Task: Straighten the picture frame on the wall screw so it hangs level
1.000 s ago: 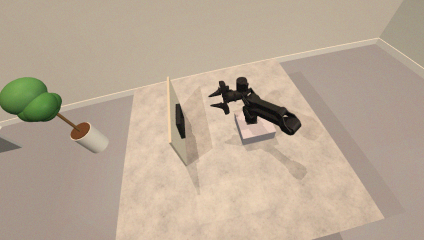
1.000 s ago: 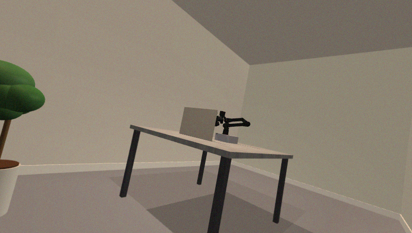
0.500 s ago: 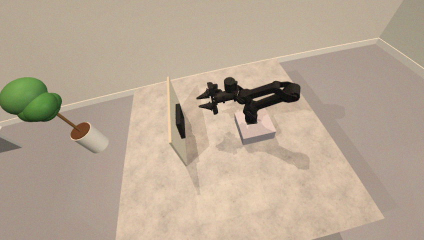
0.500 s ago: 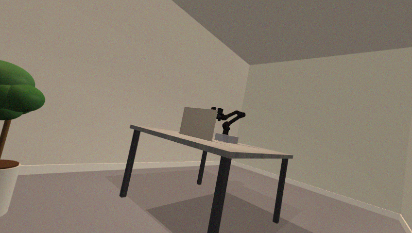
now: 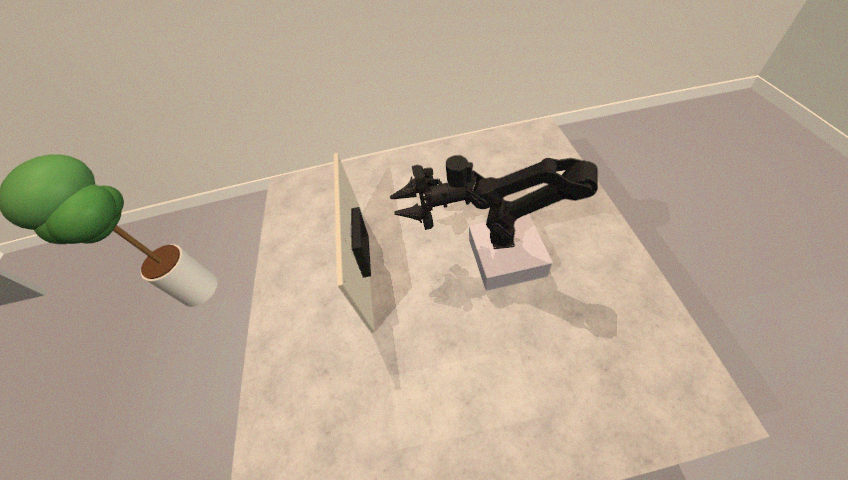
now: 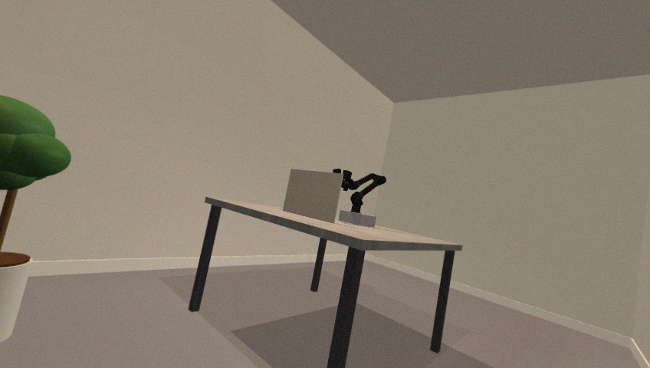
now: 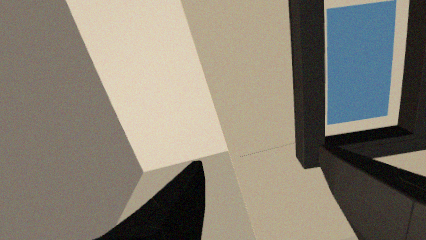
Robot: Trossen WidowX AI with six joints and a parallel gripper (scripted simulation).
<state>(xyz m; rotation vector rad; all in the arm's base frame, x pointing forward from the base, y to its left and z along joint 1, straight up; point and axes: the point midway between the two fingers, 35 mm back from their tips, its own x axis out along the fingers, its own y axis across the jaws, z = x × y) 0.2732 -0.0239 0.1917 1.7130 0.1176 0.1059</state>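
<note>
Right now my gripper tip is 130 mm short of the picture frame, 30 mm to the right of it and 110 mm above it. From my gripper tip the other things lie so: wall panel 140 mm ahead, 10 mm to the left, 120 mm below.
</note>
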